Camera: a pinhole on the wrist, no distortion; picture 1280 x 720 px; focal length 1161.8 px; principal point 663.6 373.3 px. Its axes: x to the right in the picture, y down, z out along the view. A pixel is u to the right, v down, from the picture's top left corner.
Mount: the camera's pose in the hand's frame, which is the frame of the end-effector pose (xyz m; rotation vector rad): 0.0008 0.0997 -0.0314 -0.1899 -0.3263 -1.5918
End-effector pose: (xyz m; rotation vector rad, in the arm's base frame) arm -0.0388 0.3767 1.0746 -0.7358 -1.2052 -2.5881
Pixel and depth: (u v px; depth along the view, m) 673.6 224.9 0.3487
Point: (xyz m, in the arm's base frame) 0.2049 0.4610 1.3382
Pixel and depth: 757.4 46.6 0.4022
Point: 0.2841 0.5051 1.3235
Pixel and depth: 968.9 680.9 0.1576
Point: 0.0260 0.4078 1.2353
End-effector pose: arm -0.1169 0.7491 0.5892 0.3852 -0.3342 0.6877
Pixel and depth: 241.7 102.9 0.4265
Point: -0.5174 0.8149 0.9010
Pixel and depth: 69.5 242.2 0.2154
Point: -0.3478 0.8638 0.7561
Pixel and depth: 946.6 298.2 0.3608
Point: -0.3031 0.6634 0.8909
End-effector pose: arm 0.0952 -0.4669 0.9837 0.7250 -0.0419 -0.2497
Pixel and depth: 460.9 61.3 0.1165
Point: 0.0825 -0.3894 1.1412
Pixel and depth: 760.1 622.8 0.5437
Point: 0.1507 -0.6484 1.5114
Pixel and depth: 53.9 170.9 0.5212
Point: 0.0486 -0.2954 1.6118
